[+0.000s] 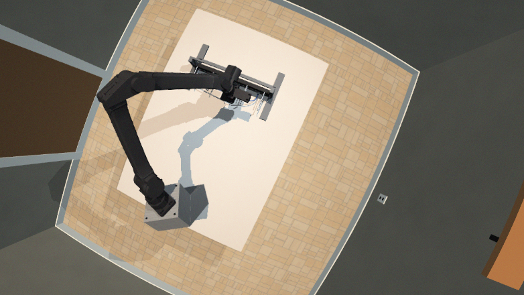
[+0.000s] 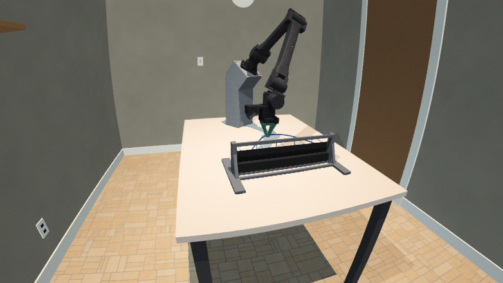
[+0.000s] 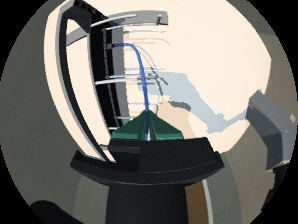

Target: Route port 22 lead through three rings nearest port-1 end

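Now: hand 8 cm short of the grey rack, 9 cm to the right of it and 6 cm above it.
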